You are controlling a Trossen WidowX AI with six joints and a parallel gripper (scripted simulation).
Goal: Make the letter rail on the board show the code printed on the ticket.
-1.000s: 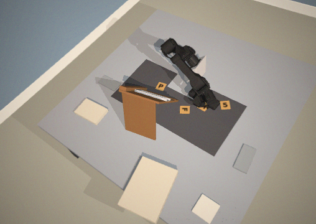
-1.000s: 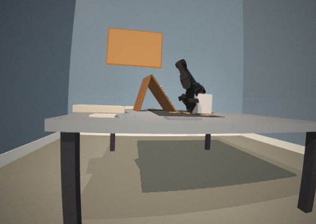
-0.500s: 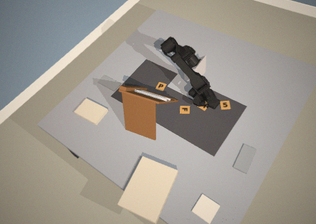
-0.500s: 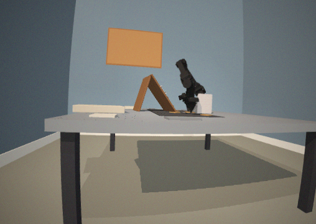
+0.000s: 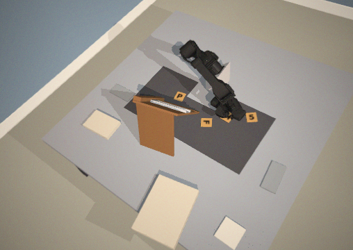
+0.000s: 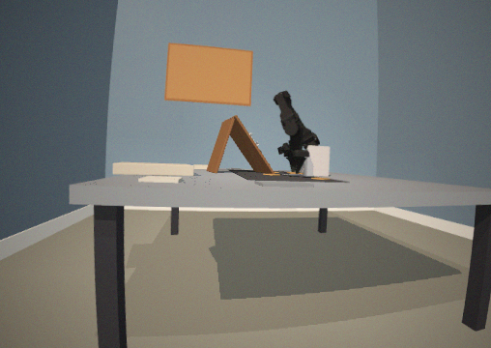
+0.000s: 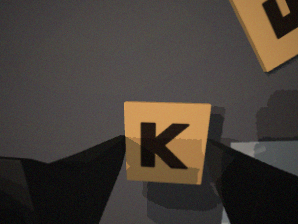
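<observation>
My gripper tip is 90 mm to the left of the f tile, 70 mm short of it and 10 mm above it. From my gripper tip the other things lie so: white ticket (220 mm to the right, 90 mm ahead, 70 mm above); k tile (right at my gripper tip); dark mat (170 mm to the right, 20 mm below, 10 mm ahead).
</observation>
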